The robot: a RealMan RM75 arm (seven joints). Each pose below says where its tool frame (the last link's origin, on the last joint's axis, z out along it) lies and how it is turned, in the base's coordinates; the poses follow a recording.
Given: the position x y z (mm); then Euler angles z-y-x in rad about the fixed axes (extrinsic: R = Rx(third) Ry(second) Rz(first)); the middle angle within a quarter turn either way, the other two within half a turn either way.
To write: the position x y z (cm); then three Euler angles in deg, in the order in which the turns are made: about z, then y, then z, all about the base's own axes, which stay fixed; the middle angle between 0 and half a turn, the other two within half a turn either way. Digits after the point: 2 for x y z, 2 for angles.
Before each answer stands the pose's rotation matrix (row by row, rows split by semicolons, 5 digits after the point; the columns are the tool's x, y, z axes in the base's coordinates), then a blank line. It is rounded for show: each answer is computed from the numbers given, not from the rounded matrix.
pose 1, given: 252.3 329.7 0.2 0.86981 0.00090 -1.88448
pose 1, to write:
0.64497 -0.76421 0.00090; -0.23636 -0.19836 0.95120; -0.72674 -0.61371 -0.30856

25.23 32.97 0.02 -40.18 107.97 89.95
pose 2, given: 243.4 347.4 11.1 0.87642 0.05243 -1.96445
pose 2, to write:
0.63903 -0.76740 0.05241; -0.32572 -0.20825 0.92224; -0.69681 -0.60641 -0.38304

24.34 34.74 1.11 -41.03 112.52 86.75
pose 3, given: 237.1 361.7 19.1 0.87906 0.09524 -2.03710
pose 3, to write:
0.63498 -0.76665 0.09510; -0.40043 -0.22136 0.88919; -0.66064 -0.60270 -0.44755

23.71 36.17 1.91 -42.37 116.59 83.90
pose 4, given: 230.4 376.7 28.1 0.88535 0.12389 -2.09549
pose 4, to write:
0.62817 -0.76820 0.12357; -0.45550 -0.23432 0.85884; -0.63081 -0.59579 -0.49711

23.04 37.67 2.81 -43.36 119.81 81.81
